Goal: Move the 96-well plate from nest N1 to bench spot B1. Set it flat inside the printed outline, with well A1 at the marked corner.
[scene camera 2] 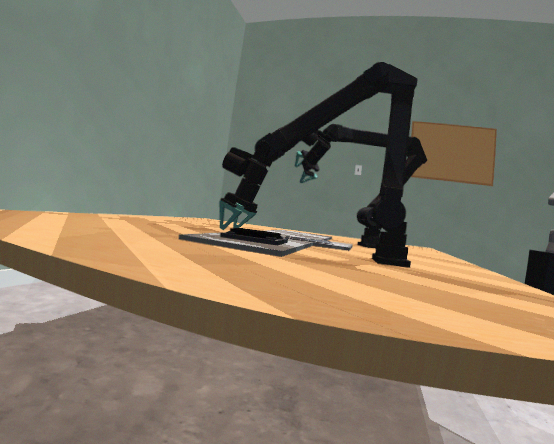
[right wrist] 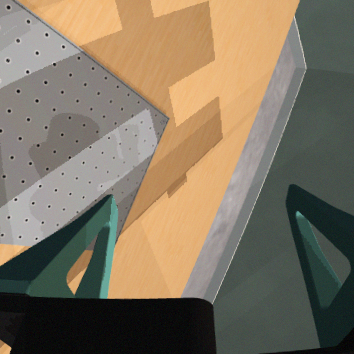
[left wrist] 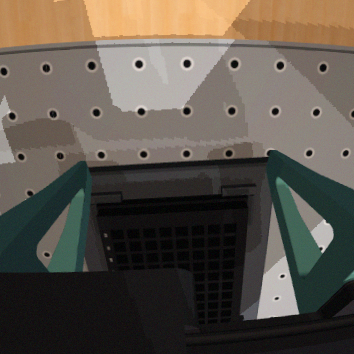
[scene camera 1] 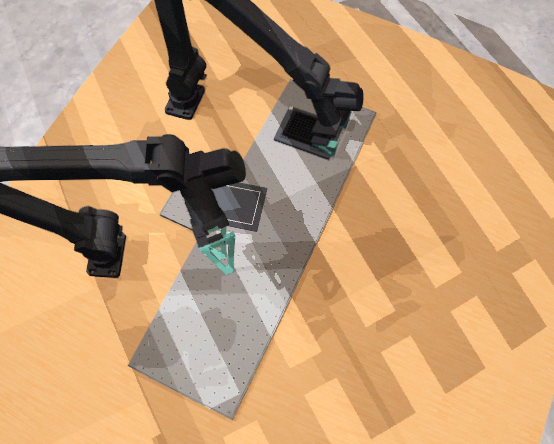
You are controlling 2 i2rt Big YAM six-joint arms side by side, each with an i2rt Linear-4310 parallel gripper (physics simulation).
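Frame: origin at the left arm's base, x left, y back, z up, level; centimetres.
Seen in the pictures: left gripper, fingertip midpoint: (scene camera 2: 228, 229) (left wrist: 178, 163) (scene camera 1: 338, 141); right gripper, fingertip midpoint: (scene camera 2: 298, 174) (right wrist: 200, 197) (scene camera 1: 226, 265); left arm's base at its link origin: (scene camera 2: 389, 262) (scene camera 1: 185, 101); right arm's base at its link origin: (scene camera 2: 370, 247) (scene camera 1: 107, 255).
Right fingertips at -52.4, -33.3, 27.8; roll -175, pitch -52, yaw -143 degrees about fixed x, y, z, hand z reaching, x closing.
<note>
Offsets run from my right fingertips to a thing's middle, as dx, dy, dz. "spot": to the spot under its first point. Level surfaces: height alone.
The black 96-well plate {+51.5, -4.4, -24.6} (scene camera 1: 298, 126) (scene camera 2: 257, 233) (left wrist: 218, 270) sits flat in the dark nest {+51.5, -4.4, -25.7} (scene camera 1: 295, 145) (left wrist: 175, 180) at the upper right of scene camera 1. My left gripper (scene camera 1: 338, 132) (scene camera 2: 230, 227) (left wrist: 178, 163) is open and empty, low over the nest's end, with one finger at each side of the nest in the left wrist view. Its arm hides part of the plate. The white printed outline {spot: +25.1, +2.1, -26.4} (scene camera 1: 257, 208) lies on a dark pad, partly hidden by my right arm; its marked corner cannot be made out. My right gripper (scene camera 1: 222, 255) (scene camera 2: 300, 173) (right wrist: 200, 197) is open and empty, raised above the board.
The grey perforated board {dz -26.5} (scene camera 1: 200, 340) (left wrist: 165, 82) (right wrist: 75, 100) runs diagonally under the nest, on the wooden table {dz -27.8} (scene camera 1: 450, 250) (scene camera 2: 325, 310). My right arm's wrist hangs over the outline pad. The table's edge shows in the right wrist view.
</note>
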